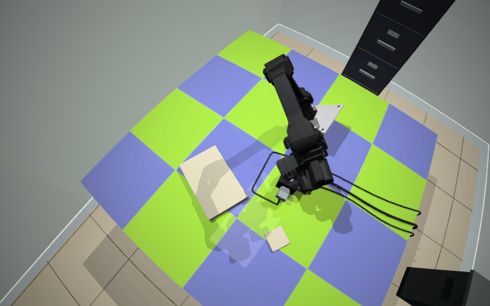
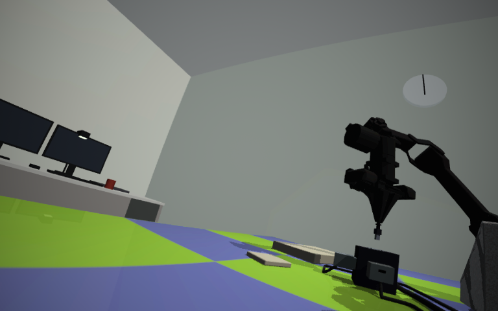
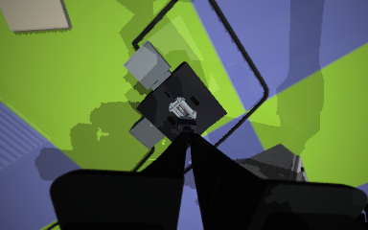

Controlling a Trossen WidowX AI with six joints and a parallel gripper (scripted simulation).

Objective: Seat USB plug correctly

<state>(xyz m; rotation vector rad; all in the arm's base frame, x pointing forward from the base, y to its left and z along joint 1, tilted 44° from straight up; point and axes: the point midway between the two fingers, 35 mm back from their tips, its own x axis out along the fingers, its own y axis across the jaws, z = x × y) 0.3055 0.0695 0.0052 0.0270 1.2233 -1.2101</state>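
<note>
Now: the USB plug 2 cm below my gripper tip. The rest, counted from my gripper tip: beige tile 22 cm ahead, 13 cm below, 6 cm to the left; beige board 26 cm to the right, 15 cm ahead, 12 cm below.
</note>
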